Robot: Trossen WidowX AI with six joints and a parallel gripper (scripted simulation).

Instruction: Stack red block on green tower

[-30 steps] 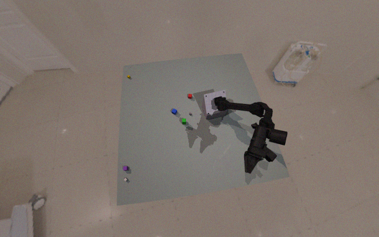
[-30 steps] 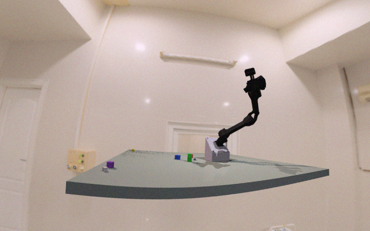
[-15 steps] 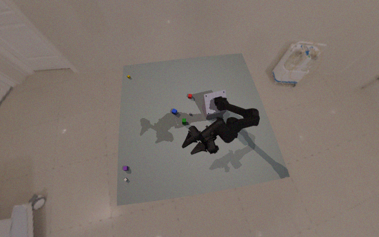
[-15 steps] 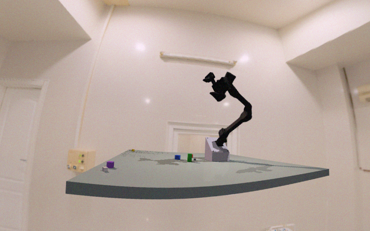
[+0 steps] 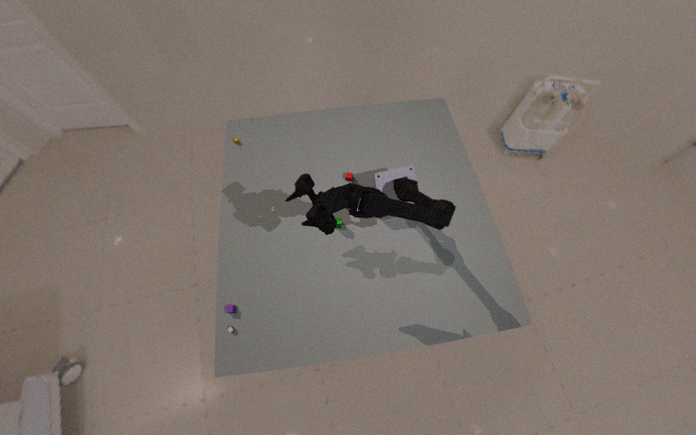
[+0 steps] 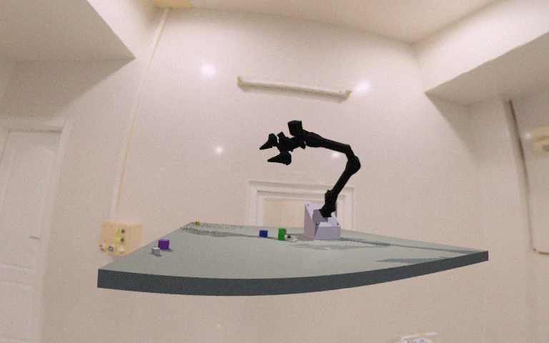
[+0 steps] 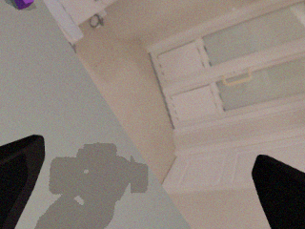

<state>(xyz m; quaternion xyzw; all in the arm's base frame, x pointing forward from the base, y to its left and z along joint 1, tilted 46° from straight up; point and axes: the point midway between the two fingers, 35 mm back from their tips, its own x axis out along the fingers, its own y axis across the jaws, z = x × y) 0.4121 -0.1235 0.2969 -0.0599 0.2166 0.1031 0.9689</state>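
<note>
The red block is 390 mm below my gripper tip, 310 mm to the right of it and 280 mm behind it. From my gripper tip the other things lie so: small dark cube (400 mm below, 230 mm behind, 140 mm to the right); blue block (390 mm below, 200 mm to the right, 100 mm behind); purple block (390 mm below, 380 mm ahead, 150 mm to the left).
</note>
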